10 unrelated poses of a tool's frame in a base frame.
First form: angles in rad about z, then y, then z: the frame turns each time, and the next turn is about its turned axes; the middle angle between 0 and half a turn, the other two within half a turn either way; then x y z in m.
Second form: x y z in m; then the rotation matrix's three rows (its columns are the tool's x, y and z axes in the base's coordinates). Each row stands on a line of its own. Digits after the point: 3 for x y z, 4 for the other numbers.
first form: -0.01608, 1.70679, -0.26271, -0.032, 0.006, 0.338
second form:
-0.032, 0.006, 0.338
-0.1351, -0.0197, 0.9906
-0.2576, 0.9661, -0.0159
-0.9568, -0.2573, -0.1356

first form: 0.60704, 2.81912, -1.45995, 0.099, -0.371, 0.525
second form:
0.099, -0.371, 0.525
0.4808, -0.8373, 0.2603
-0.8761, -0.4469, 0.1808
-0.0351, -0.3150, -0.9485

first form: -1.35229, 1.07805, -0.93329, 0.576, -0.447, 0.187
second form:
0.576, -0.447, 0.187
-0.7234, 0.6634, 0.1910
-0.4491, -0.2421, -0.8601
-0.5244, -0.7080, 0.4730

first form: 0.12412, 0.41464, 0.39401, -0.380, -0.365, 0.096
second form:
-0.380, -0.365, 0.096
0.7911, -0.4630, 0.3998
0.4856, 0.8728, 0.0499
-0.3720, 0.1547, 0.9153

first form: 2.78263, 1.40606, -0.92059, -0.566, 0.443, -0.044
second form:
-0.566, 0.443, -0.044
0.1867, -0.3349, -0.9236
0.7801, -0.5209, 0.3465
-0.5972, -0.7852, 0.1640

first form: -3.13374, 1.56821, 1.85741, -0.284, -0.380, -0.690
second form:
-0.284, -0.380, -0.690
0.0083, 0.0003, -1.0000
-0.9592, 0.2827, -0.0079
0.2827, 0.9592, 0.0026

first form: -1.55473, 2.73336, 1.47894, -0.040, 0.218, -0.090
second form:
-0.040, 0.218, -0.090
0.9943, 0.1064, 0.0064
0.1002, -0.9124, -0.3969
-0.0364, 0.3953, -0.9178

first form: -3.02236, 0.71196, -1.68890, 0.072, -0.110, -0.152
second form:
0.072, -0.110, -0.152
-0.0295, -0.7605, -0.6487
0.9966, 0.0276, -0.0777
0.0770, -0.6488, 0.7571

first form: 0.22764, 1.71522, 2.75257, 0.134, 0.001, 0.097
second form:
0.134, 0.001, 0.097
0.0441, 0.2620, 0.9641
0.3996, -0.8891, 0.2233
0.9156, 0.3753, -0.1439

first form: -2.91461, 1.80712, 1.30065, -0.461, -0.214, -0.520
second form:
-0.461, -0.214, -0.520
0.2778, -0.1598, -0.9473
-0.9250, -0.3108, -0.2188
-0.2595, 0.9369, -0.2341

